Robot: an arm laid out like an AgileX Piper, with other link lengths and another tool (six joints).
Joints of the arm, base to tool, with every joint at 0 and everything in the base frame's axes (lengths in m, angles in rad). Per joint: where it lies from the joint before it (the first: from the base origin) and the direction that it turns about. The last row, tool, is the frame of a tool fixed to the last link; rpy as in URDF.
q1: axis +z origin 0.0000 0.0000 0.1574
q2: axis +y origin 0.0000 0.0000 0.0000
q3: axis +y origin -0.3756 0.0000 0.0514
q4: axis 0.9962 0 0.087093 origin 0.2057 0.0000 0.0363
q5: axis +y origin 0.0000 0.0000 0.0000
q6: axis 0.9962 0 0.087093 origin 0.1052 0.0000 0.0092
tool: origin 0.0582 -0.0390 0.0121 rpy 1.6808 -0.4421 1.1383
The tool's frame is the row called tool.
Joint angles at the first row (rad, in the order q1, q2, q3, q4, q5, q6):
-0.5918, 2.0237, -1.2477, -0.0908, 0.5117, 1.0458
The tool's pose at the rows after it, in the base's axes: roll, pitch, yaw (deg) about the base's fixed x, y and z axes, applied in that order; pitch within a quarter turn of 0, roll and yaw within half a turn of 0; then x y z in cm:
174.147 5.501 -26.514 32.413 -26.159 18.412
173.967 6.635 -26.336 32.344 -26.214 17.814
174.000 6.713 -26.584 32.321 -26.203 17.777
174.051 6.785 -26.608 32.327 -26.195 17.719
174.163 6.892 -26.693 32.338 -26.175 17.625
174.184 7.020 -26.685 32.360 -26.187 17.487
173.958 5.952 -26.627 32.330 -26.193 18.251
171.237 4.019 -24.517 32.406 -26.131 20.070
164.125 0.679 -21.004 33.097 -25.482 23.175
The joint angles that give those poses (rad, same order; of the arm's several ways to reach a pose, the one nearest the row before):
-0.5917, 2.0430, -1.2477, -0.1005, 0.5226, 1.0466
-0.5918, 2.0576, -1.2477, -0.1081, 0.5273, 1.0479
-0.5917, 2.0584, -1.2477, -0.1100, 0.5283, 1.0538
-0.5917, 2.0597, -1.2477, -0.1090, 0.5283, 1.0536
-0.5918, 2.0619, -1.2477, -0.1068, 0.5283, 1.0539
-0.5917, 2.0652, -1.2477, -0.1068, 0.5271, 1.0539
-0.5918, 2.0470, -1.2477, -0.1089, 0.5264, 1.0539
-0.5748, 2.0072, -1.2477, -0.1713, 0.5275, 1.0707
-0.5098, 1.9482, -1.2477, -0.3824, 0.5300, 1.2081

